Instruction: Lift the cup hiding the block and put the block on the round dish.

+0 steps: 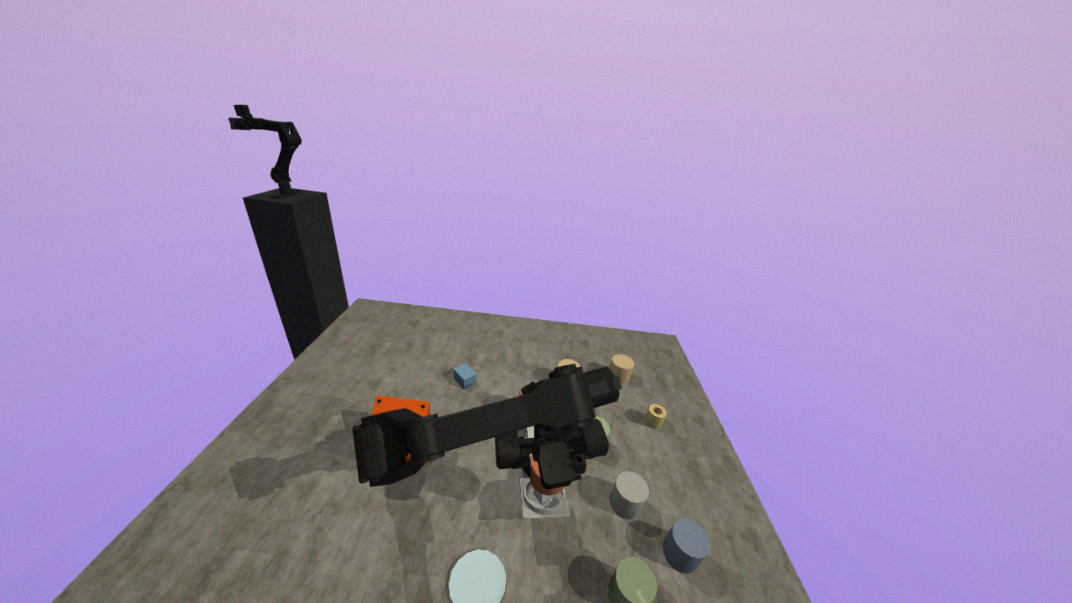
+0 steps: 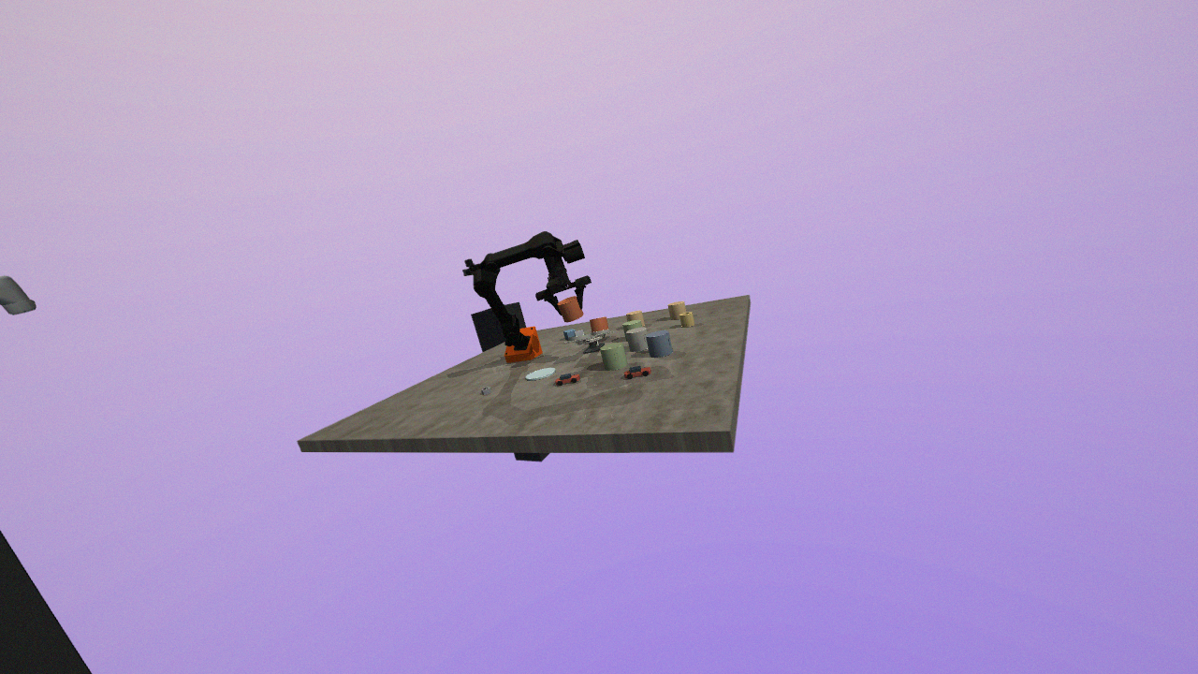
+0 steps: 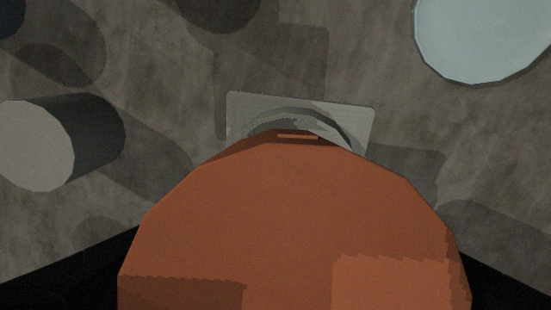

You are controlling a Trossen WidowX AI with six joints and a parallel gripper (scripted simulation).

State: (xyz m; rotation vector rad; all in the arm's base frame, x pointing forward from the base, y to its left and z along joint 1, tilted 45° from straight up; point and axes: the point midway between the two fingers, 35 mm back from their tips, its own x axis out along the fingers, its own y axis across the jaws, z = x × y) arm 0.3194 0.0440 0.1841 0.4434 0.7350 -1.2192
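My gripper tip is 10 mm to the right of the grey block and 80 mm above it. From my gripper tip the other things lie so: balance beam 20 mm behind, 130 mm to the left, 130 mm below; then pale blue round dish 100 mm behind, 130 mm to the right, 170 mm below; then grey cylinder 200 mm ahead, 60 mm to the left, 130 mm below.
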